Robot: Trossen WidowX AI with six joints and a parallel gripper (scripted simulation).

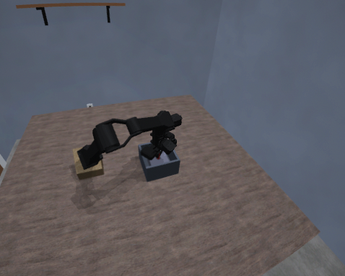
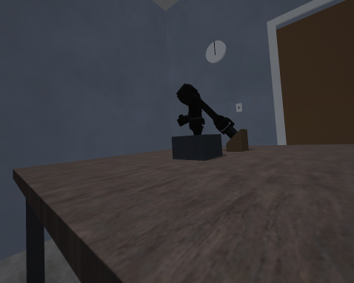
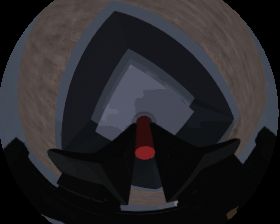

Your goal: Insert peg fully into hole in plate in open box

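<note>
Right now the red peg is 40 mm below my hand. From my hand the other things lie so: grey plate 50 mm below; box 70 mm below.
</note>
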